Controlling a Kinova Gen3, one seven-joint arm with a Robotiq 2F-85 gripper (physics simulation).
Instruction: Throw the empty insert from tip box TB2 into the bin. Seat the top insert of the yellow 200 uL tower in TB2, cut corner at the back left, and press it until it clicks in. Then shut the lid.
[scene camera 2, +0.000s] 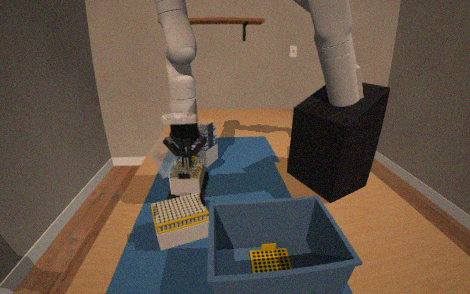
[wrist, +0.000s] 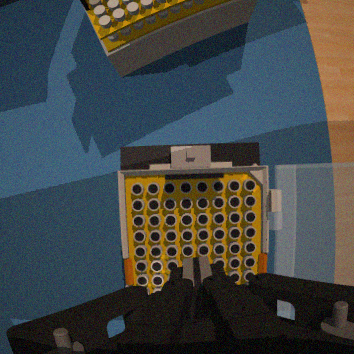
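Observation:
Tip box TB2 (scene camera 2: 186, 187) (wrist: 123, 215) stands on a black holder with its clear lid (scene camera 2: 162, 160) (wrist: 311, 225) swung open to one side. A yellow insert full of tips (wrist: 178, 227) lies inside its walls and looks about level; a chamfered corner shows at upper right in the wrist view. Whether it is clicked in cannot be told. My gripper (scene camera 2: 186, 164) (wrist: 196, 272) is shut and empty, fingertips pointing down over the insert; contact cannot be told. The yellow tower (scene camera 2: 180, 215) (wrist: 185, 44) stands nearer scene camera 2, tips on top. The empty yellow insert (scene camera 2: 270, 261) lies in the bin (scene camera 2: 345, 240).
A box with blue racks (scene camera 2: 209, 150) stands behind TB2, close to the gripper. The bin's tall walls are beside the tower. The black arm pedestal (scene camera 2: 340, 145) stands at the right. A blue mat (scene camera 2: 240, 180) (wrist: 45, 240) lies under the boxes.

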